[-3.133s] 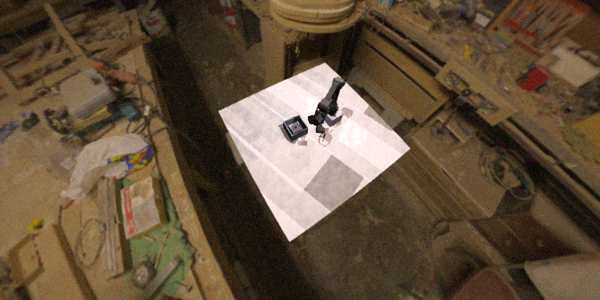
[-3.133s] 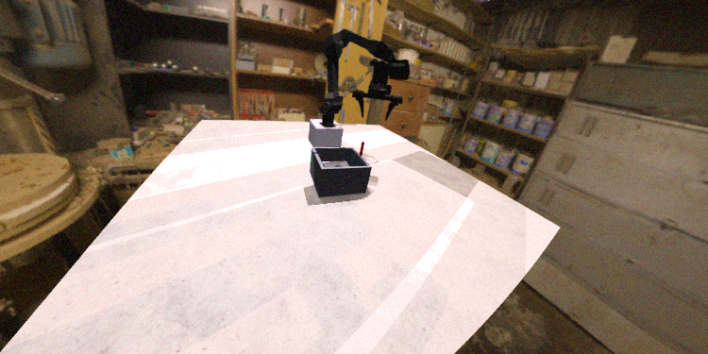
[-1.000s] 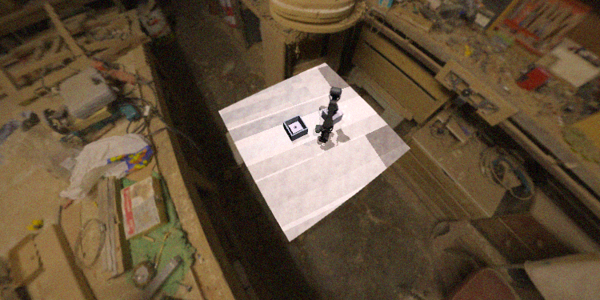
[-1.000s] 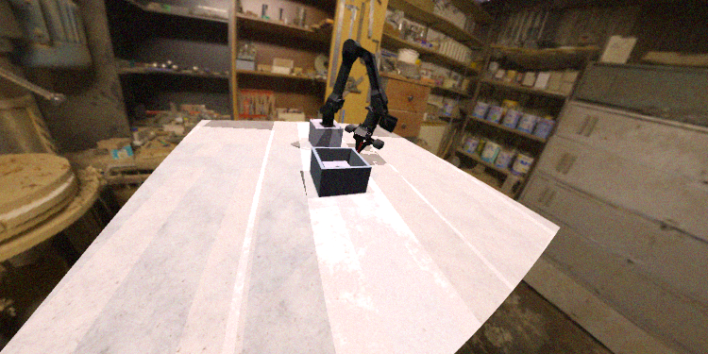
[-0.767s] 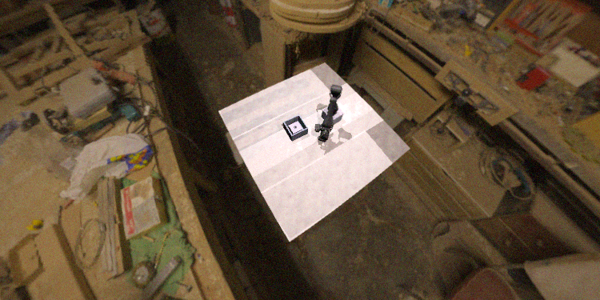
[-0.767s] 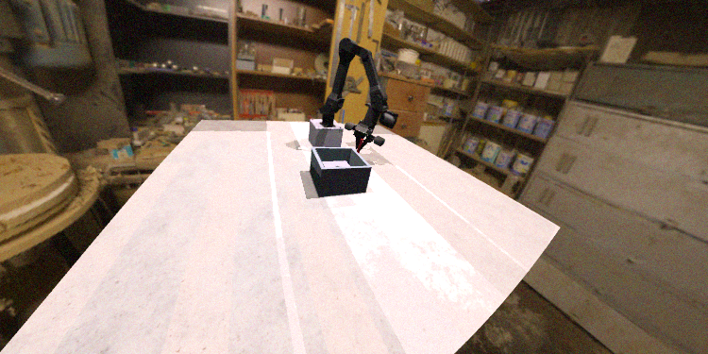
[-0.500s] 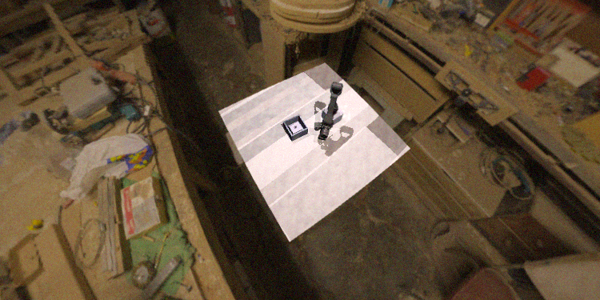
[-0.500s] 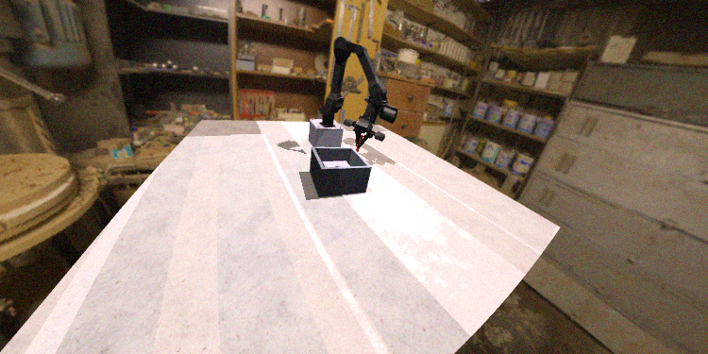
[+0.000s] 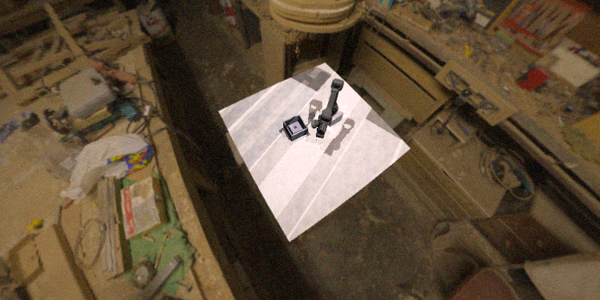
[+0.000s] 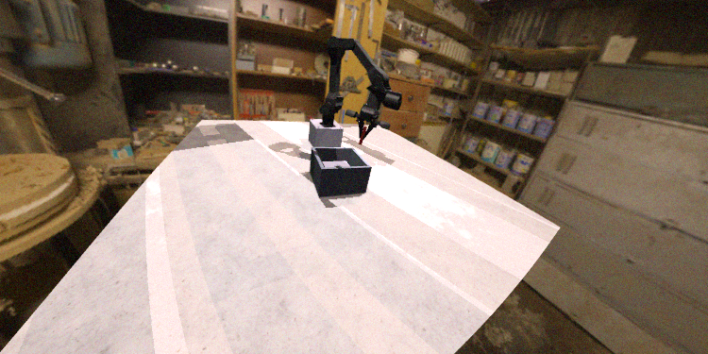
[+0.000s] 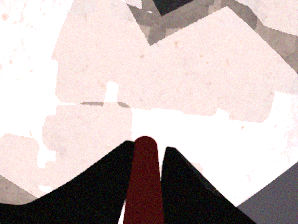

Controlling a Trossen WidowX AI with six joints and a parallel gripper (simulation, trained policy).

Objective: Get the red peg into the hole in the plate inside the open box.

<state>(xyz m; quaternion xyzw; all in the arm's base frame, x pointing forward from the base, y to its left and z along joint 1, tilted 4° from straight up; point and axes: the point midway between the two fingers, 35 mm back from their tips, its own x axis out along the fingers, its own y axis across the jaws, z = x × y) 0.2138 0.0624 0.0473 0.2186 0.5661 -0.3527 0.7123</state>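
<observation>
Right now the dark box is 11 cm ahead of my gripper tip, 16 cm to the right of it and 9 cm below it. The rest, counted from my gripper tip: red peg (1 cm behind, 1 cm to the left, 1 cm above).
</observation>
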